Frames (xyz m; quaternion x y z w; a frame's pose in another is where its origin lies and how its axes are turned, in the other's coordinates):
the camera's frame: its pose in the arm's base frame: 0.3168 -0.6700 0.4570 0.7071 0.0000 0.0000 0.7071
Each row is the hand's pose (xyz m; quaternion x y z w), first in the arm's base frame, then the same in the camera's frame.
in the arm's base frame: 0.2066 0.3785 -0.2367 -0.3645 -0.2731 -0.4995 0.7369
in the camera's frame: -0.1102 -0.6937 -1.0485 -0.7788 -0.5463 -0.1601 0.2633
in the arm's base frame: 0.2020 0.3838 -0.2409 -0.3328 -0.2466 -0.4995 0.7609
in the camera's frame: -0.1148 -0.6979 -1.0538 -0.7733 -0.5276 -0.1788 0.3027
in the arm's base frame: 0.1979 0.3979 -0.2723 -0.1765 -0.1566 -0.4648 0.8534
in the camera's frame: -0.1189 -0.7293 -1.0679 -0.7282 -0.4394 -0.2179 0.4786
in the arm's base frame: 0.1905 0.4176 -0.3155 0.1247 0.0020 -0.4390 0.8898
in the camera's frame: -0.1263 -0.7725 -1.0876 -0.5410 -0.3090 -0.3118 0.7174
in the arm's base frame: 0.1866 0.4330 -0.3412 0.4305 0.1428 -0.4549 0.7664
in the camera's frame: -0.1302 -0.7982 -1.1030 -0.2375 -0.2207 -0.4226 0.8463
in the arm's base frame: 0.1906 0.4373 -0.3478 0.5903 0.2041 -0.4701 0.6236
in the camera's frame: -0.1262 -0.8048 -1.1073 -0.0235 -0.1881 -0.4767 0.8584
